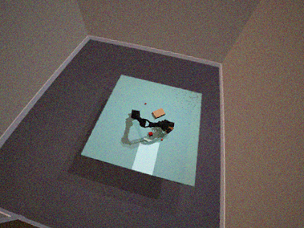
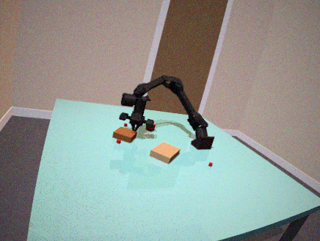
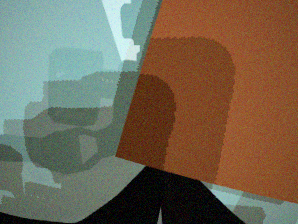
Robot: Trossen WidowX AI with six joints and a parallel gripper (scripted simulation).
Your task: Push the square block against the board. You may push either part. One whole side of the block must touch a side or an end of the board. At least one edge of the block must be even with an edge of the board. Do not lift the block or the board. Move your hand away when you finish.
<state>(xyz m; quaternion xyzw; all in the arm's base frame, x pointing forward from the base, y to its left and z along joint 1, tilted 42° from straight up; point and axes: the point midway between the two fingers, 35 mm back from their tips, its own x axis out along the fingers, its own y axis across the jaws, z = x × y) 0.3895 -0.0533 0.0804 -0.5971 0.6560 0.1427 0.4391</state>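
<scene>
The board is 21 cm to the left of my gripper tip, 11 cm behind it and 1 cm above it. Round my gripper tip: square block (6 cm ahead, 4 cm to the left, 1 cm above); red cube (13 cm behind, 10 cm to the right, 1 cm above).
</scene>
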